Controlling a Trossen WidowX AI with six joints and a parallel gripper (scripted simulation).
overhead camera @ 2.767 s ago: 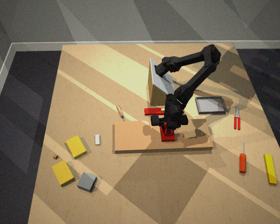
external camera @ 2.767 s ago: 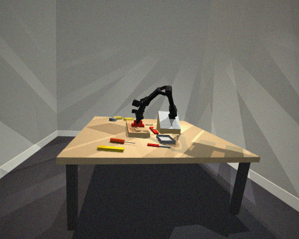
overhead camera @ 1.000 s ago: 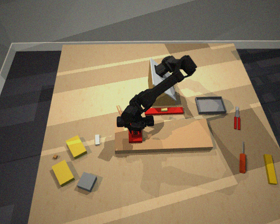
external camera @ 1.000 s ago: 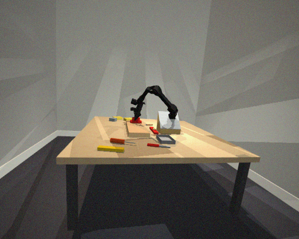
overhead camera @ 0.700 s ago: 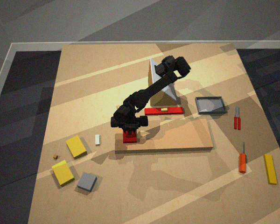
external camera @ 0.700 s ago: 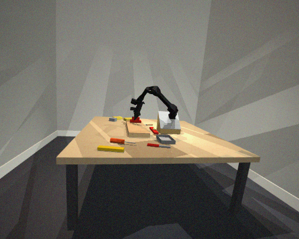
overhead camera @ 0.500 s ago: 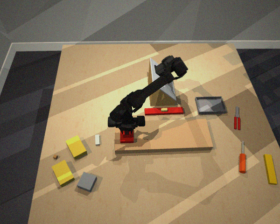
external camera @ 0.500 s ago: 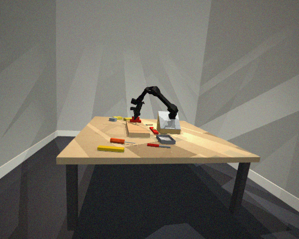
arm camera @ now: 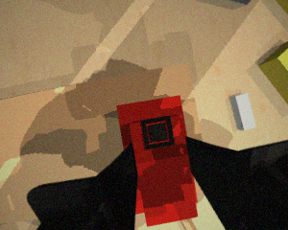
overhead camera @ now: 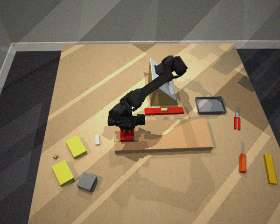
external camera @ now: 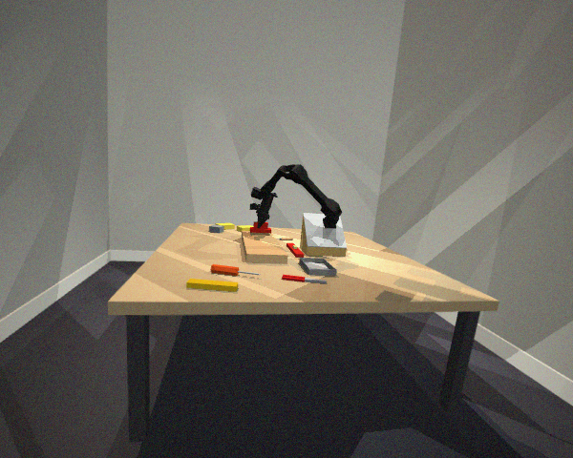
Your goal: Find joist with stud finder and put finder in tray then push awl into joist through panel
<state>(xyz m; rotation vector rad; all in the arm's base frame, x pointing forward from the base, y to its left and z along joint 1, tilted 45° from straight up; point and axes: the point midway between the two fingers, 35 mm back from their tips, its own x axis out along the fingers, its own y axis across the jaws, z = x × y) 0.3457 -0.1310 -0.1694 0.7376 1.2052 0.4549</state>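
My gripper tip is 520 mm to the right of the grey tray, 190 mm past it and 60 mm above it. From my gripper tip the other things lie so: red stud finder: 20 mm above; awl: 160 mm behind, 70 mm below, 20 mm to the right; square indicator: 30 mm above, 10 mm ahead.
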